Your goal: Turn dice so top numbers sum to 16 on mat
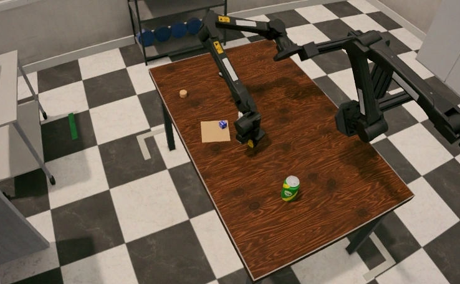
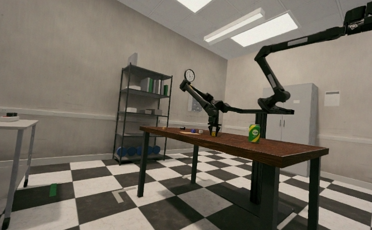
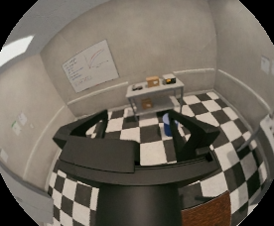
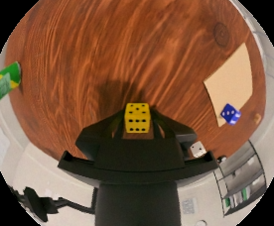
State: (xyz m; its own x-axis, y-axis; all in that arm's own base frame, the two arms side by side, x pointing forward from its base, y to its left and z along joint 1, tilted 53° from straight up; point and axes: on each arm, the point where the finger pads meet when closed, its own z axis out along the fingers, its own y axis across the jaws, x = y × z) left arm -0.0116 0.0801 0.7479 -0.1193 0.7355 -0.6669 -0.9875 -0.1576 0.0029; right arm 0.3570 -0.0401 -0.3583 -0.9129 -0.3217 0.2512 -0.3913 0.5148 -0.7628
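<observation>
The yellow die lies right at my right hand. Also, from my right hand: tan mat: 150 mm to the right, 130 mm ahead, 10 mm below; blue die: 170 mm to the right, 80 mm ahead, 10 mm above; white die: 190 mm to the right, 40 mm behind.
</observation>
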